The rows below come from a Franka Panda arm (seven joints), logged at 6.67 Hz.
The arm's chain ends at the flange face. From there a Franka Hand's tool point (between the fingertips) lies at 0.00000 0.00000 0.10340 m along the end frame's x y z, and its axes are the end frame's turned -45 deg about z.
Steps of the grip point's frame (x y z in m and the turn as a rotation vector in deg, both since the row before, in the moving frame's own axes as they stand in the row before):
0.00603, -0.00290, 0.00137, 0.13, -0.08, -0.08
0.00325, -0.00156, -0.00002, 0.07, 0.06, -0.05
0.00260, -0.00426, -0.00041, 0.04, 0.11, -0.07
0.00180, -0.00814, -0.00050, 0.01, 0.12, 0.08
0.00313, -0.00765, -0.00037, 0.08, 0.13, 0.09
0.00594, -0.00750, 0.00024, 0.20, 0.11, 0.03
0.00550, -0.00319, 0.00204, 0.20, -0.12, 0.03
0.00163, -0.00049, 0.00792, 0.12, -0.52, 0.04
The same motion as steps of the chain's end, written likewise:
0.00248, -0.00625, 0.00137, 0.04, -0.15, -0.08
0.00121, -0.00324, -0.00002, 0.09, -0.01, -0.05
-0.00126, -0.00466, -0.00041, 0.11, 0.05, -0.07
-0.00462, -0.00686, -0.00050, 0.09, 0.08, 0.08
-0.00326, -0.00735, -0.00037, 0.15, 0.04, 0.09
-0.00099, -0.00911, 0.00024, 0.22, -0.06, 0.03
0.00204, -0.00604, 0.00204, 0.06, -0.23, 0.03
0.00162, -0.00201, 0.00792, -0.28, -0.45, 0.04

